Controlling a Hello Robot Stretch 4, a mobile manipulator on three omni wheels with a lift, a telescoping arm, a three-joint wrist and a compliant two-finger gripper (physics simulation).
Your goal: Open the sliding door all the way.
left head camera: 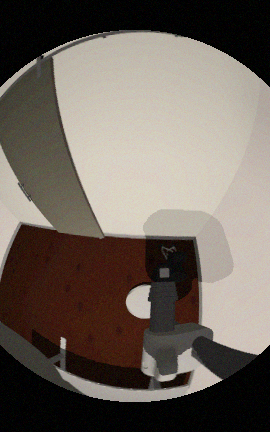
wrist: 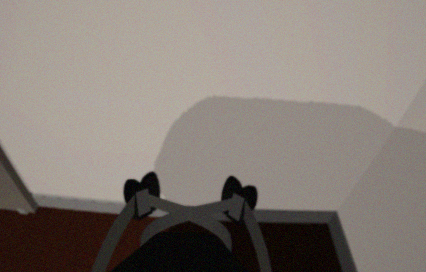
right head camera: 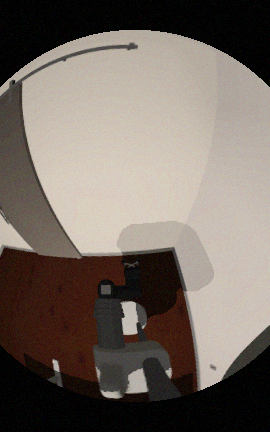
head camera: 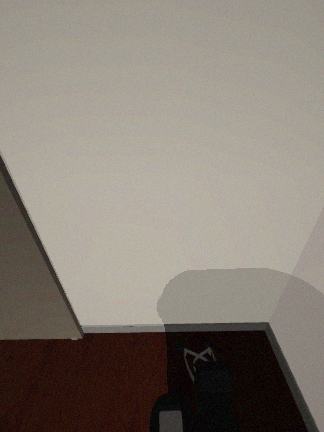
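Seen in the pictures: gripper, fingertip midpoint: (left head camera: 165,243) (wrist: 191,189) (right head camera: 130,259) (head camera: 194,342); robot's base at its link origin: (left head camera: 143,300) (right head camera: 127,316).
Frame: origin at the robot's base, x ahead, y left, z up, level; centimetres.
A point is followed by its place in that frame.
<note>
The grey-brown sliding door (head camera: 30,270) @(x 85.7, y 73.1, z 72.3 cm) (left head camera: 45,145) @(x 85.9, y 82.0, z 140.5 cm) (right head camera: 30,185) @(x 85.7, y 71.9, z 122.8 cm) (wrist: 11,187) @(x 85.6, y 65.9, z 17.0 cm) hangs at the left from a curved-looking dark rail (right head camera: 85,51) along the wall top. Its handle (left head camera: 24,192) (right head camera: 4,216) is a thin bar near the door's far left edge; in the right head view it is partly cut off, and it does not show in the wrist view. My gripper (head camera: 198,348) @(x 40.6, y -9.0, z 84.4 cm) (left head camera: 169,248) (right head camera: 131,264) @(x 40.6, y -9.0, z 84.4 cm) (wrist: 191,189) @(x 40.6, y -9.0, z 84.4 cm) is open and empty, low in front of the bare wall, to the right of the door and apart from it.
A pale wall (head camera: 160,175) @(x 89.7, y -0.1, z 122.5 cm) fills the front. It meets a side wall (head camera: 312,300) @(x 69.5, y -76.2, z 59.7 cm) (right head camera: 240,200) @(x 43.5, y -75.6, z 125.4 cm) at a corner on the right. Grey baseboards (wrist: 300,216) @(x 87.1, y -59.2, z 3.1 cm) line the red-brown floor (head camera: 75,385) @(x 57.9, y 58.6, z -2.7 cm). A shadow lies on the wall near the corner. A white bar (left head camera: 63,350) shows at the lower left.
</note>
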